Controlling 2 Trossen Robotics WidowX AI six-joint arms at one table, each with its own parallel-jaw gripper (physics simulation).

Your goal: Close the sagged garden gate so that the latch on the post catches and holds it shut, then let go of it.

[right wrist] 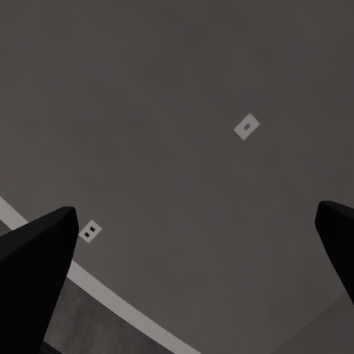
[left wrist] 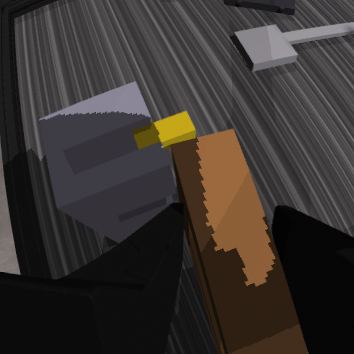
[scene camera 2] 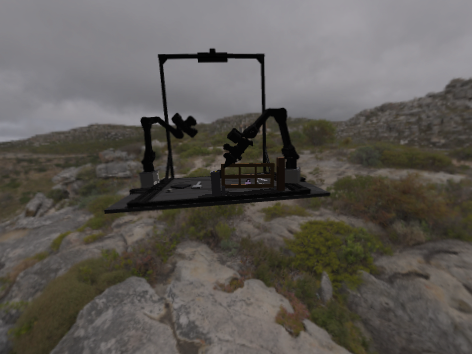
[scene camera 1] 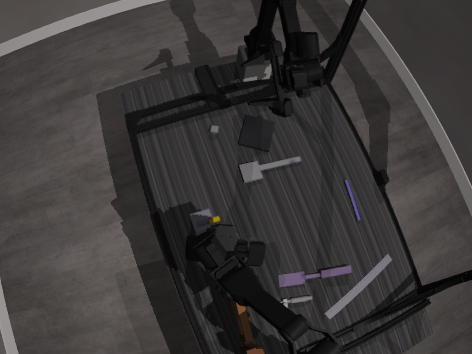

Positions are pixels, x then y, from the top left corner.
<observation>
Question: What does the dark square plate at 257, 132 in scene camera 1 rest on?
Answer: The table.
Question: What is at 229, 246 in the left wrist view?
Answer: A wooden gate.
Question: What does the right gripper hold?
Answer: Nothing.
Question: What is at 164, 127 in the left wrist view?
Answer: A yellow latch.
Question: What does the grey hammer-like tool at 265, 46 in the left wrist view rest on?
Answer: The table.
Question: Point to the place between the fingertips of the right gripper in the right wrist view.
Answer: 200, 216
</observation>
